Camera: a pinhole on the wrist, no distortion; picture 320 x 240 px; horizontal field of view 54.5 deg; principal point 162.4 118.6 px. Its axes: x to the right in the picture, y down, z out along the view. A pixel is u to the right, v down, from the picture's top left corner.
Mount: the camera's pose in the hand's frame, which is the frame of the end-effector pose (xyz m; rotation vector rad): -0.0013 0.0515 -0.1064 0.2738 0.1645 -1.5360
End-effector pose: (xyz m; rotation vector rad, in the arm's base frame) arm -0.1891 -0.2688 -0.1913 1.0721 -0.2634 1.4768
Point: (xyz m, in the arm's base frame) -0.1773 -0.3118 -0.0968
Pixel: 95.3 213.9
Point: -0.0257 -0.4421 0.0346
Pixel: 119.3 197.4
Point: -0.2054 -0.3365 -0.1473
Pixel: 77.6 114.8
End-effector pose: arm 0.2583 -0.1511 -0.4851 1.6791 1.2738 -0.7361
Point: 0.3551 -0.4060 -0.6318
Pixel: 55.8 179.3
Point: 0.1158 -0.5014 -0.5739
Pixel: 191.7 63.8
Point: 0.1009 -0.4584 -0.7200
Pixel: 222.9 149.6
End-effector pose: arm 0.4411 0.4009 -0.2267 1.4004 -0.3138 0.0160
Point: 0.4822 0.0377 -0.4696
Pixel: 307.0 165.0
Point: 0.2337 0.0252 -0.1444
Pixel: 70.9 72.5
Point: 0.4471 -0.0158 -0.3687
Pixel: 231.3 164.1
